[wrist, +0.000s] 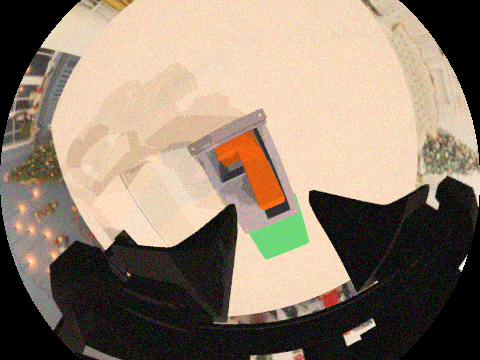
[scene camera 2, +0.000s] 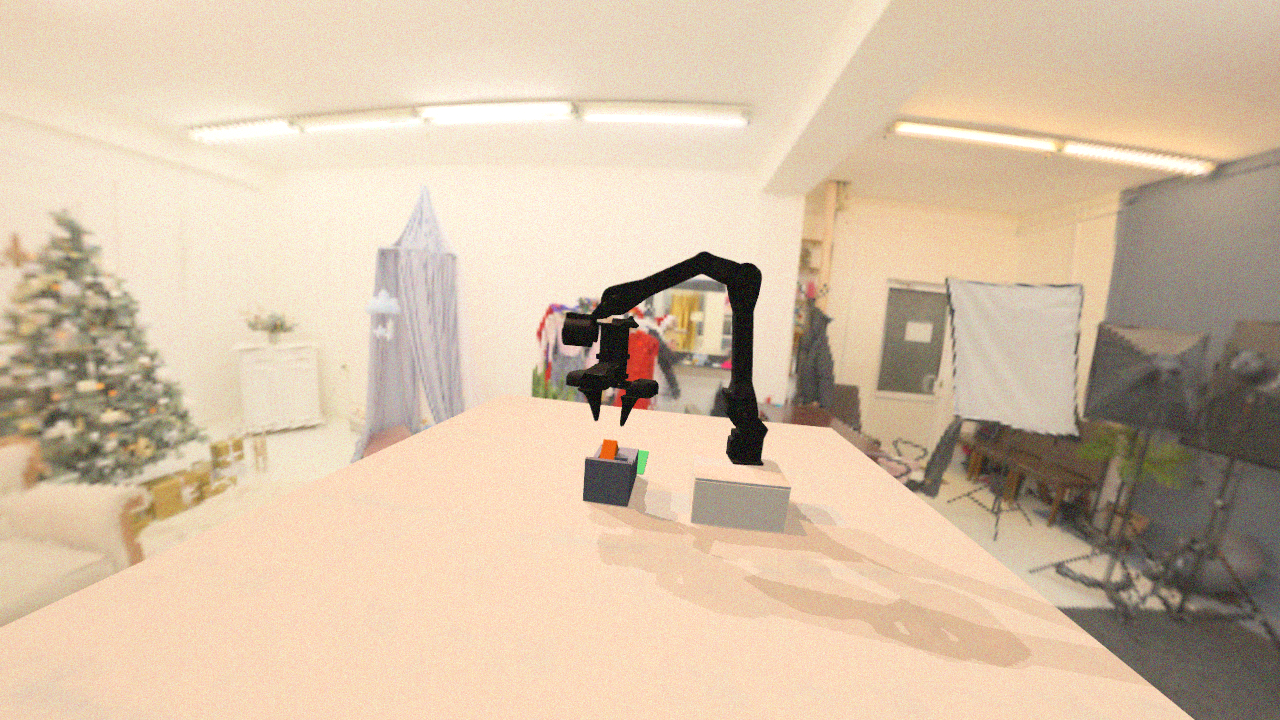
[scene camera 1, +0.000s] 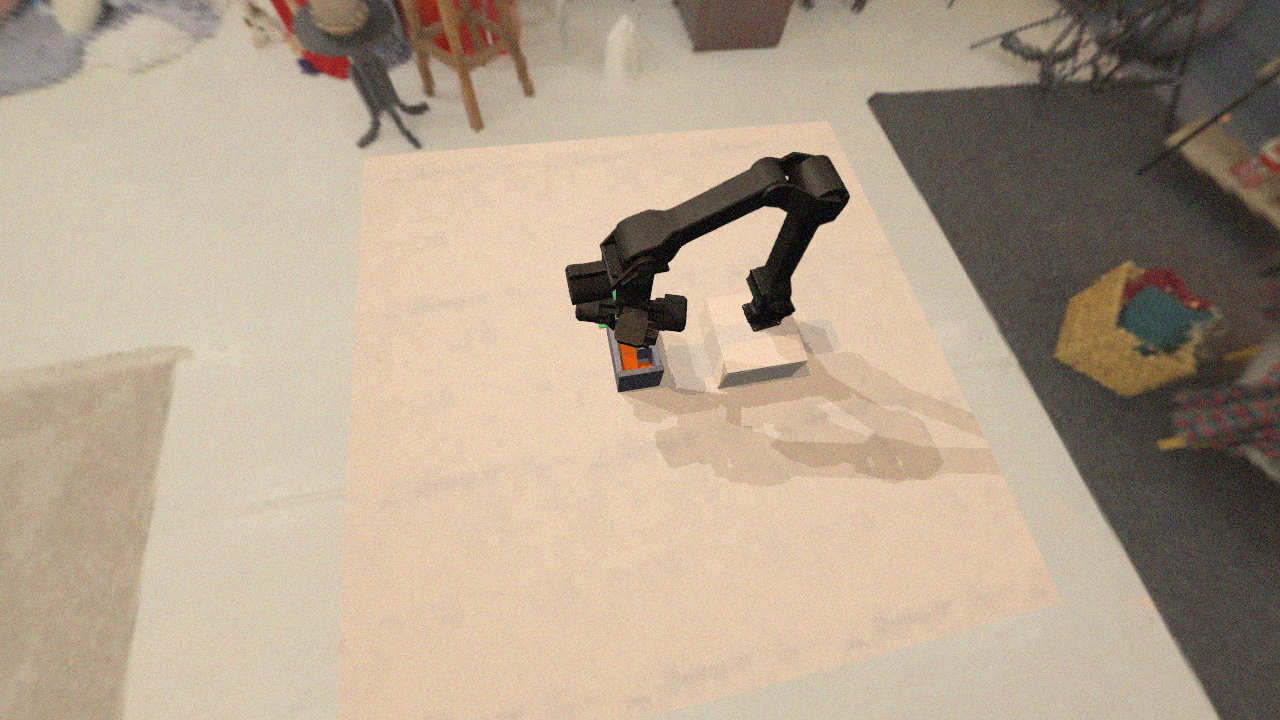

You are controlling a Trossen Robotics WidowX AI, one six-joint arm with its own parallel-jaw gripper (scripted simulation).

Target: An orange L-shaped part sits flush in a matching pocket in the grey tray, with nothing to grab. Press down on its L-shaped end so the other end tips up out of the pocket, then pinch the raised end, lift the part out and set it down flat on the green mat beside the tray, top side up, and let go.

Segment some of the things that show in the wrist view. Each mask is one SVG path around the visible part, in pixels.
The gripper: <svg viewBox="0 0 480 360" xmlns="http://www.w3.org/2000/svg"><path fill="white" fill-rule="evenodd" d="M75 352L75 355L80 360L99 360L95 359L95 357L84 355L84 353L81 355L81 353ZM479 205L473 187L451 176L437 184L437 208L425 204L429 184L384 205L312 189L308 192L309 207L359 293L333 307L283 321L219 324L228 323L237 241L235 204L229 204L203 228L173 247L112 244L113 256L131 275L123 287L125 295L109 283L109 260L93 245L73 241L49 265L52 297L85 345L120 360L251 360L251 356L303 349L304 360L400 360L428 331L461 275L460 264L471 248ZM372 319L375 327L361 333L361 340L345 343L343 333Z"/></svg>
An orange L-shaped part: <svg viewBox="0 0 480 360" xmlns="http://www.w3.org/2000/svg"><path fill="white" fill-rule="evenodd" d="M245 132L243 135L237 136L235 139L229 140L227 143L215 149L217 159L225 167L241 160L260 208L267 209L273 207L273 205L283 203L285 196L281 192L275 176L273 176L267 157L261 151L260 145L257 143L252 131Z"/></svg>
